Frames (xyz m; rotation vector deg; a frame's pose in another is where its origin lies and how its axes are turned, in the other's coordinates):
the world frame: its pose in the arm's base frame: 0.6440 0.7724 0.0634 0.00 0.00 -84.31
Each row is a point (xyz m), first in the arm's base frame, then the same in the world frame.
Working: the arm's base frame: its pose in the world frame: 0.7047 -0.7174 -0.0634 0.00 0.00 84.31

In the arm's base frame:
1: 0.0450 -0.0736 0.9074
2: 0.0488 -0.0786 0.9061
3: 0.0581 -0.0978 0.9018
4: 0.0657 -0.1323 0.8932
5: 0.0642 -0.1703 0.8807
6: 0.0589 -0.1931 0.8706
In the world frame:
1: 0.7824 -0.6799 0.8440
2: 0.7878 -0.6766 0.8427
3: 0.8078 -0.6693 0.8384
4: 0.8429 -0.6651 0.8298
5: 0.8806 -0.6704 0.8173
6: 0.9027 -0.6779 0.8072

